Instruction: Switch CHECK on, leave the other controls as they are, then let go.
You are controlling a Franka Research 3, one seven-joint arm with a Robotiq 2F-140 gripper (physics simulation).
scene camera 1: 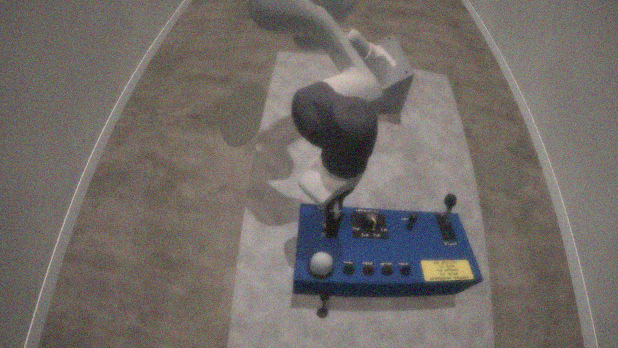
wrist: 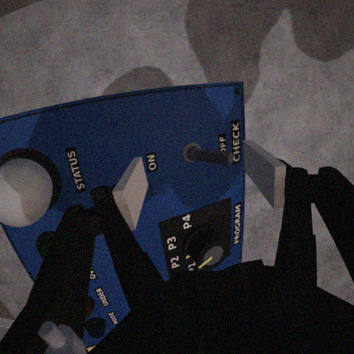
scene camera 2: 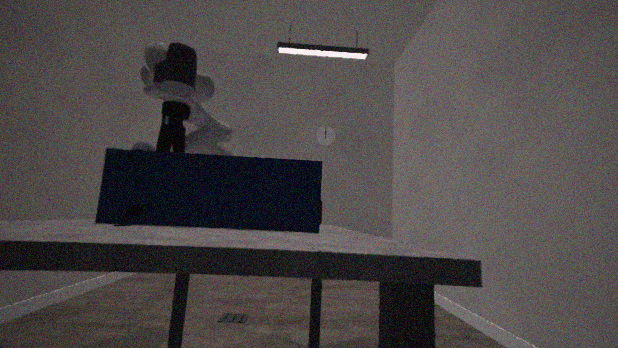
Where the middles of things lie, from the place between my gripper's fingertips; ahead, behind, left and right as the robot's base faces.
Now: hand 16 cm to the right of the blue control box (scene camera 2: pixel 142 186), 11 cm short of it and 2 cm above it.
